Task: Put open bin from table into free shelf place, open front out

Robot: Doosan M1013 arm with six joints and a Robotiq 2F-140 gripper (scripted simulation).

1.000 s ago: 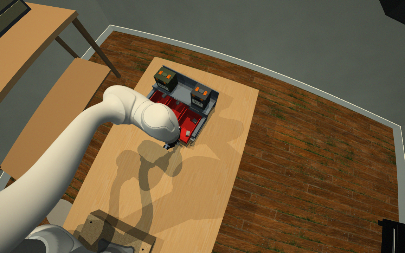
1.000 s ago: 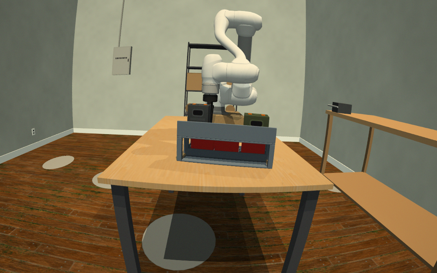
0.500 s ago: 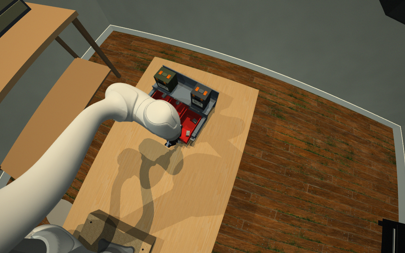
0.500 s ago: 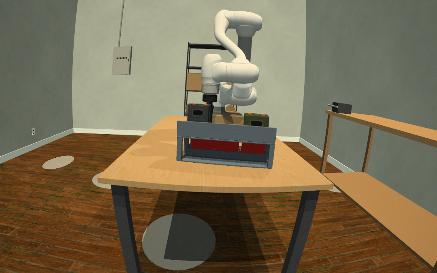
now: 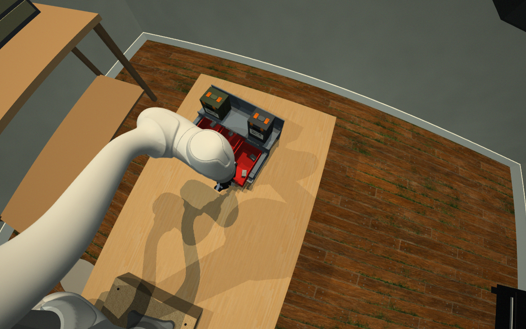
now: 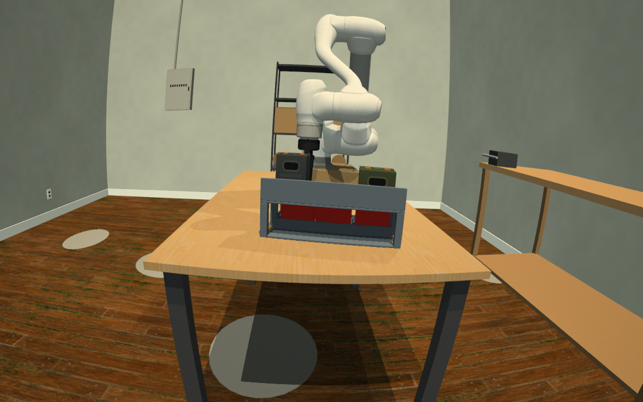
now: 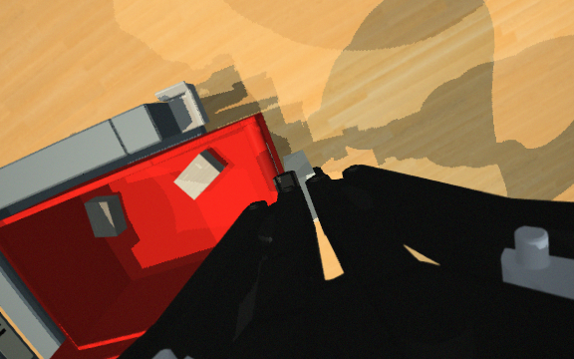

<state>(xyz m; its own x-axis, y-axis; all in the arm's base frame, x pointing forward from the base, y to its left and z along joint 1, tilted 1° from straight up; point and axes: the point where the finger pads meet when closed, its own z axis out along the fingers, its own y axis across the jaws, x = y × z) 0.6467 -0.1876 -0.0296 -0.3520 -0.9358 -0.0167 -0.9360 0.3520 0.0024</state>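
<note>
My gripper is now 100 mm short of the front lip, 90 mm to the right of it and 50 mm above it.
</note>
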